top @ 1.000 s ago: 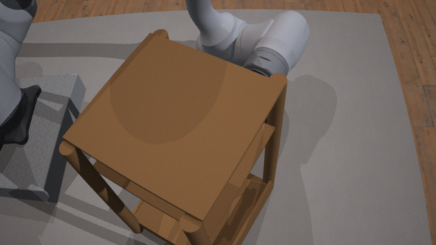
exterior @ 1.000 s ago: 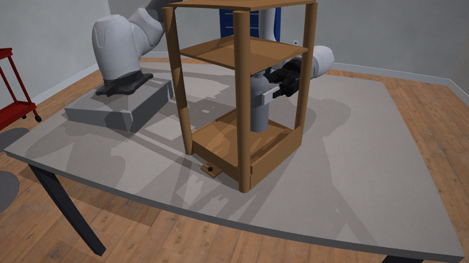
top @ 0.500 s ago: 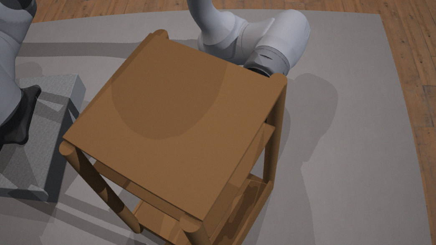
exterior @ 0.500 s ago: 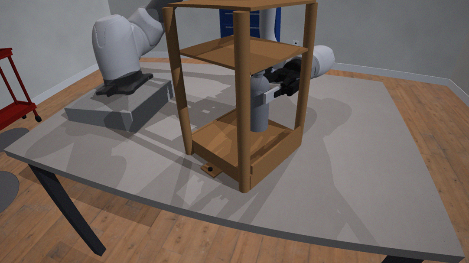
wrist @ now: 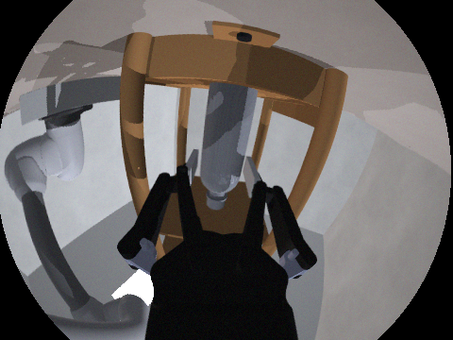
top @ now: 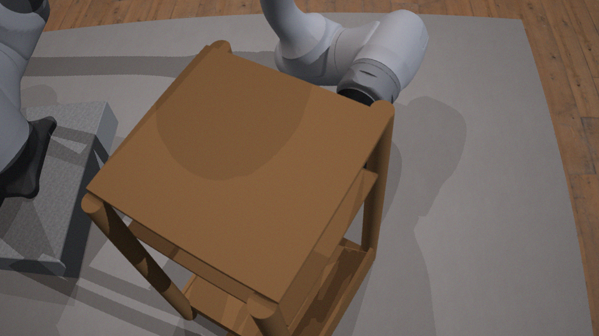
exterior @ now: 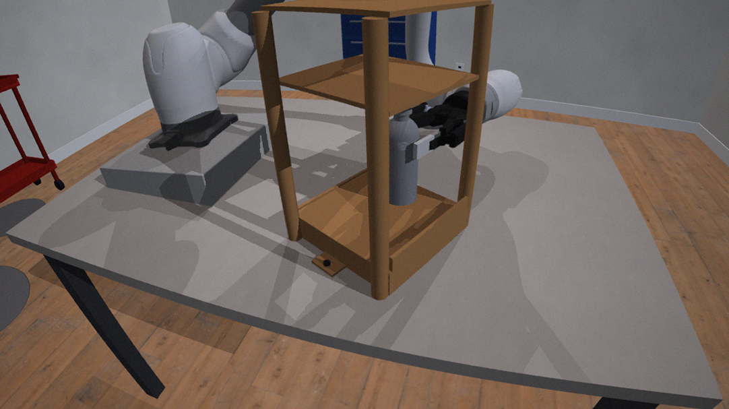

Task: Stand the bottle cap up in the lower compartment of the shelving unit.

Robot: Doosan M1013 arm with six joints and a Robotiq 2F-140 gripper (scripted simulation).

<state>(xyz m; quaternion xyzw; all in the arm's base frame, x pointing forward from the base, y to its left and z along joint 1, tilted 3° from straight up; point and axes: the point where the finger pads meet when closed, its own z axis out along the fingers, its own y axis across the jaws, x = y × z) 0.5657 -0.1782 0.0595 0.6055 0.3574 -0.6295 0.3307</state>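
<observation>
My gripper is now 10 mm past the grey bottle, 10 mm to the left of it and 10 mm below it. The rest, counted from my hand: brown shelving unit: 40 mm behind, 60 mm to the right, 40 mm above.
</observation>
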